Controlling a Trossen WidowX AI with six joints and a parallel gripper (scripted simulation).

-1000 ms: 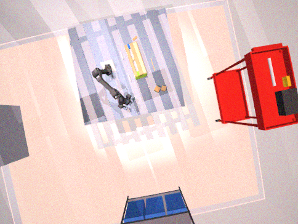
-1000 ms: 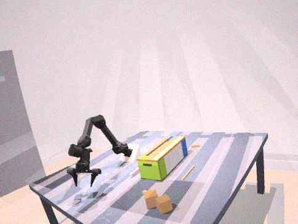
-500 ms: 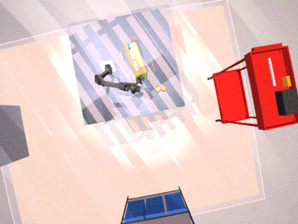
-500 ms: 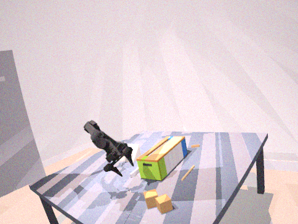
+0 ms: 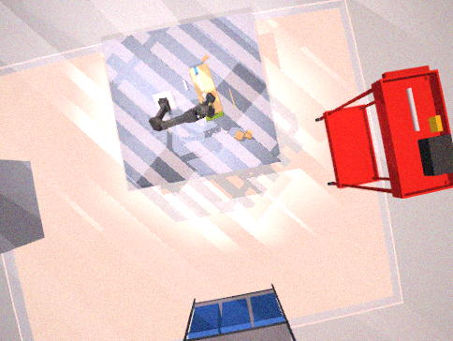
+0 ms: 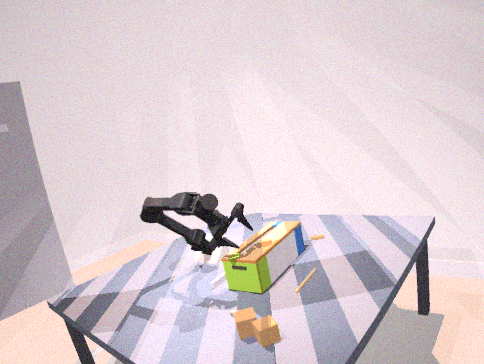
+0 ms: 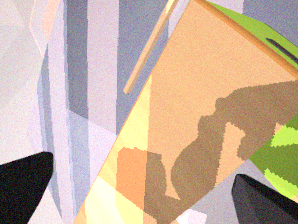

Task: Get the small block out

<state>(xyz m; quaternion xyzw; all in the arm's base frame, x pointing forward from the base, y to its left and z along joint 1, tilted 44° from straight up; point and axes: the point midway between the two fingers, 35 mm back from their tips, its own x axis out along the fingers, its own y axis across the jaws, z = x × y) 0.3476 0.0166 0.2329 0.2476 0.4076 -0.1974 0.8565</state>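
The long box lies 12 cm to the left of my gripper tip, 12 cm below it and 7 cm behind it. Also, from my gripper tip: thin tan stick (18 cm below, 17 cm ahead, 8 cm to the left).
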